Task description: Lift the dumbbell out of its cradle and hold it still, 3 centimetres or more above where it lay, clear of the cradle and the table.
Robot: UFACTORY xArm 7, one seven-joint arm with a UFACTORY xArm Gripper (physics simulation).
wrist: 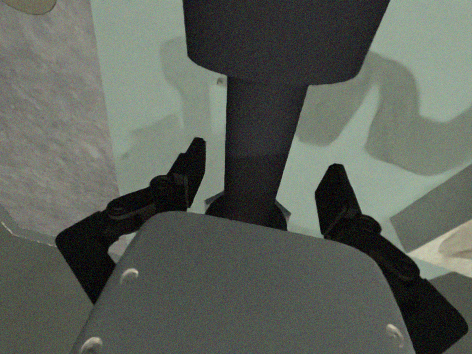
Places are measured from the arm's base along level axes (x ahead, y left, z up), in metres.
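Pixels of known places: gripper, fingertip midpoint: [263, 166].
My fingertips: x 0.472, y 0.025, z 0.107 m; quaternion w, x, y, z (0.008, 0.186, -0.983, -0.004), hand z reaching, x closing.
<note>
Ahead of a thing's pixels: the offset from my fingertips to its middle. "pt": to the spot under its first point. Level surfaces: height alone.
The dark dumbbell @[0.010 m ahead, 0.006 m right, 0.012 m up] [266, 130] runs lengthwise through the upper middle of the view. Its large near head is at the top, and its far head is low, partly covered by the gripper housing. Small grey edges, apparently of the cradle @[pt 0.048 m back, 0.040 m left, 0.011 m down] [283, 208], show beside the far head; the rest of the cradle is hidden under the dumbbell. My gripper [263, 166] is open, with one finger to the left and one to the right of the handle in this view. Gaps show between both fingers and the handle, and nothing is held. The depth of the fingertips relative to the handle is hard to tell.
A pale green surface @[0.189 m down] [135, 30] lies beneath, with shadows of the arm on it. A grey stone-like surface [50, 125] borders it at left. A grey-sided block [437, 212] stands at the right edge. Part of a beige round thing [34, 5] shows at the top left.
</note>
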